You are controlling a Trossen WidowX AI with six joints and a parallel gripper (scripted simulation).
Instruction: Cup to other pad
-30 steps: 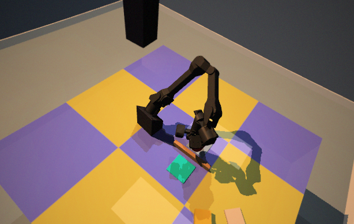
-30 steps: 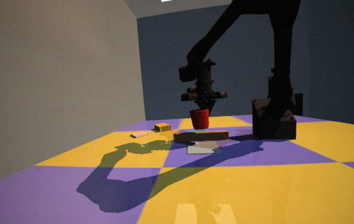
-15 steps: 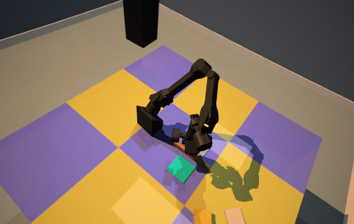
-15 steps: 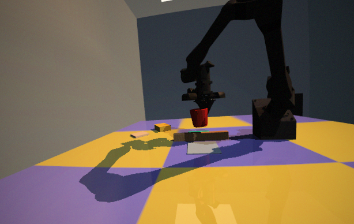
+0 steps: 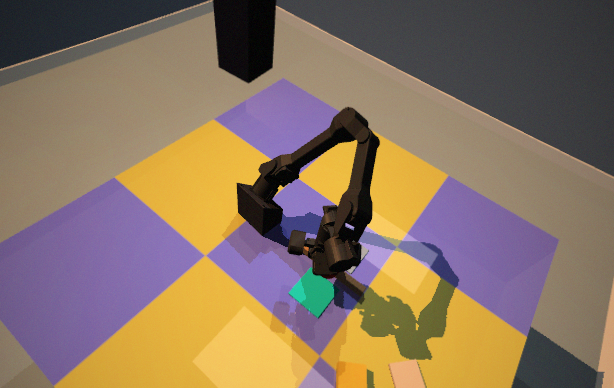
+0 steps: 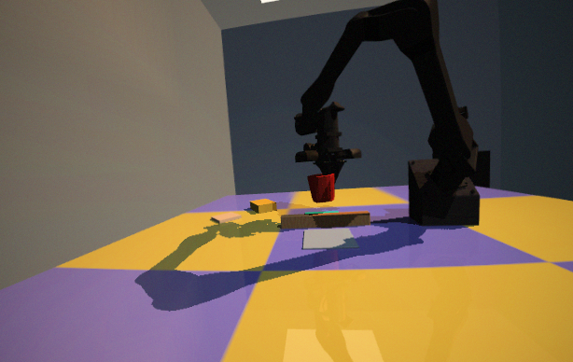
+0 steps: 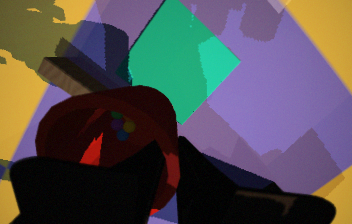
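Right now the green pad is 11 cm below my gripper tip, 4 cm to the right of it and 2 cm ahead of it. Also, from my gripper tip: red cup (3 cm ahead, 1 cm to the left); wooden bar (9 cm below, 5 cm to the left, 3 cm ahead); grey pad (13 cm to the left, 11 cm below, 3 cm ahead).
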